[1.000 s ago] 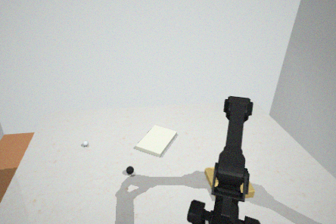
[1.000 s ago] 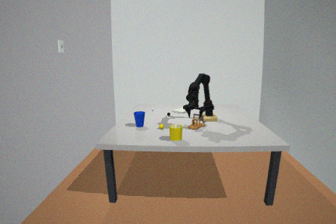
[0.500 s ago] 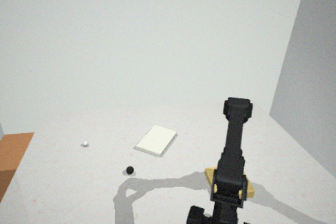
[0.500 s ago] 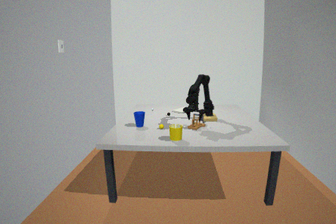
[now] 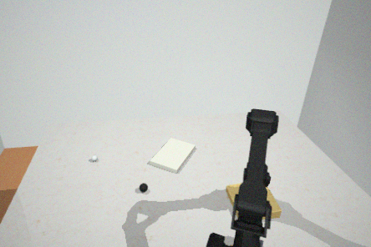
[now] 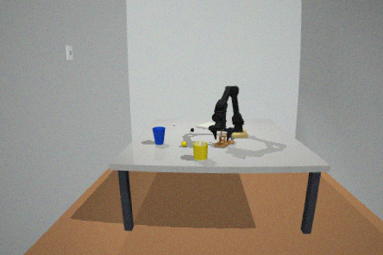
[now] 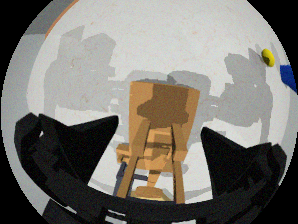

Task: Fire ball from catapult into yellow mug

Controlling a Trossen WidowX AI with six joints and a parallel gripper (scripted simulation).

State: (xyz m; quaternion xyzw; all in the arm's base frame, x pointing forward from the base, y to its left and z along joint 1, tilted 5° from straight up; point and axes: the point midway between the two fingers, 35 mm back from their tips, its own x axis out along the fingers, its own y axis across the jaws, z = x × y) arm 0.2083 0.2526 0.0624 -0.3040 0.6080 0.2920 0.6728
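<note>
Right now my gripper tip is 16 cm short of the black ball, 42 cm to the left of it and 2 cm above it. Round my gripper tip: yellow mug: 19 cm ahead, 22 cm to the left, 1 cm below; catapult: 6 cm behind, 5 cm to the right, 1 cm above; yellow ball: 27 cm ahead, 2 cm to the right, 2 cm below.
</note>
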